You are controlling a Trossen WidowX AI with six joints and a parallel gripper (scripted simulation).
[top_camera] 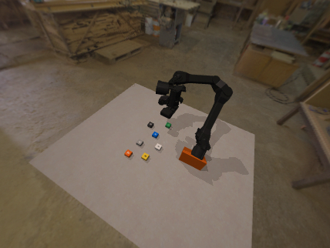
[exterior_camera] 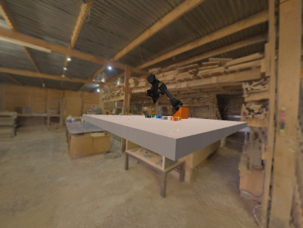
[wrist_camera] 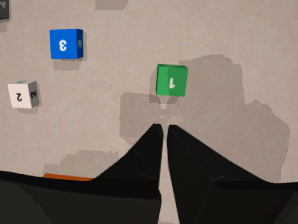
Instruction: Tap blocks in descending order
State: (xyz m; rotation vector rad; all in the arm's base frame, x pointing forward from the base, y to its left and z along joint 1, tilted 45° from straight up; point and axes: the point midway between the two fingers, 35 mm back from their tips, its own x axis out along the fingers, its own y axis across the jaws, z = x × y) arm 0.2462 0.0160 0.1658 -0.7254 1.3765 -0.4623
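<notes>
Right now the green block is 120 mm below my gripper tip and 20 mm to the right of it. The rest, counted from my gripper tip: white block 170 mm to the left, 120 mm below, 40 mm behind; then black block 120 mm below, 100 mm ahead, 60 mm to the left; then blue block 120 mm below, 110 mm to the left, 30 mm ahead.
</notes>
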